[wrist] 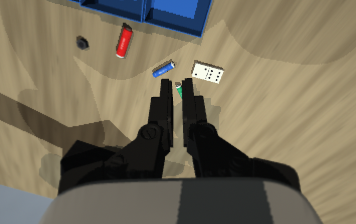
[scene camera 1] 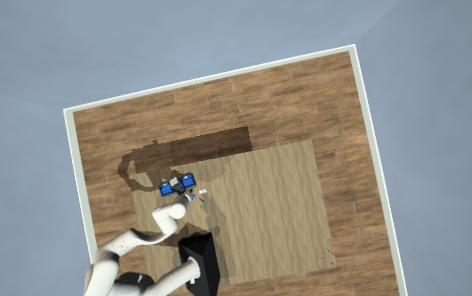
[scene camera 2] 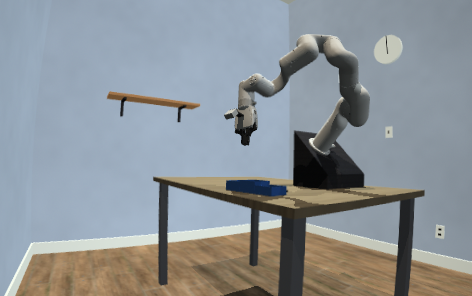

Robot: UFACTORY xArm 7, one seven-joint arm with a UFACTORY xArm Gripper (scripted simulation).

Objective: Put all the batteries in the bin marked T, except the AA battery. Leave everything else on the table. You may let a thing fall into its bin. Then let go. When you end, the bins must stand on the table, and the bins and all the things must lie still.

In view: the gripper (scene camera 2: 245, 144).
The gripper is seen too in the wrist view (wrist: 177, 93).
